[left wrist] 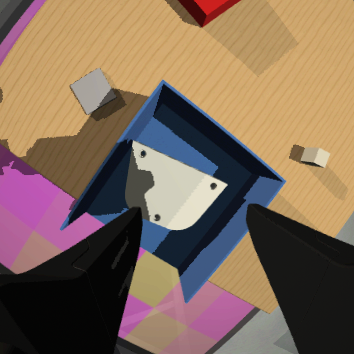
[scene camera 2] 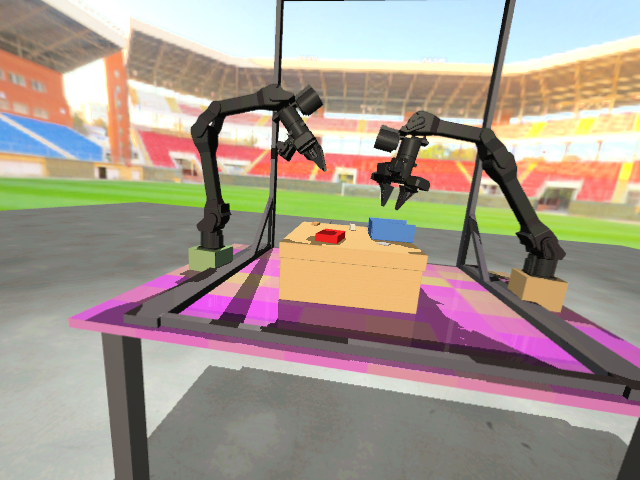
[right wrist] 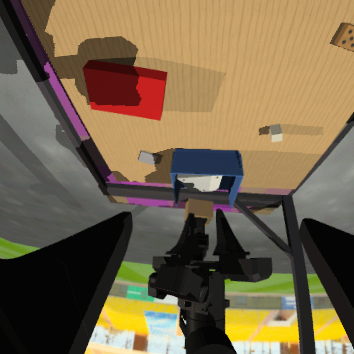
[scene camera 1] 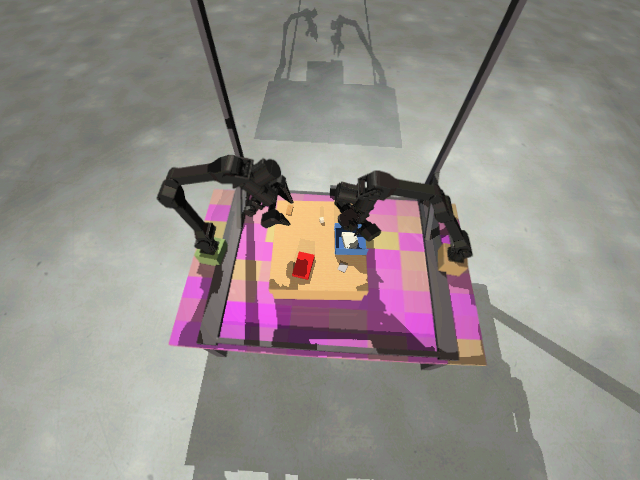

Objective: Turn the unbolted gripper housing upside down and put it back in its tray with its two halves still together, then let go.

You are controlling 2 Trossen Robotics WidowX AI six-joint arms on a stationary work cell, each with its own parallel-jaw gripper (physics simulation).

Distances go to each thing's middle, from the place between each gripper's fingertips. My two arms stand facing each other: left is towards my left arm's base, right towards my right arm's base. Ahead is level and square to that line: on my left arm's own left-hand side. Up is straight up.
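Labels:
The red block (right wrist: 113, 87) has my right hand 100 mm short of it, 40 mm to the right of it and 180 mm above it. Counting from that same right hand, I find the wooden block (scene camera 2: 357, 272) 100 mm to the left and 270 mm below, while the tray (scene camera 2: 395, 230) is 10 mm behind, 220 mm to the left and 160 mm below. The small grey cube (left wrist: 92, 90) is 100 mm ahead of my right hand, 190 mm to the left of it and 190 mm below it.
As for my left hand, the tray is 70 mm below it and 10 mm to the left of it. The small grey cube is 20 mm to the right of my left hand, 110 mm ahead of it and 90 mm below it. From my left hand I also count the red block at 160 mm to the right, 110 mm ahead and 80 mm below, and the wooden block at 170 mm below and 110 mm to the right.

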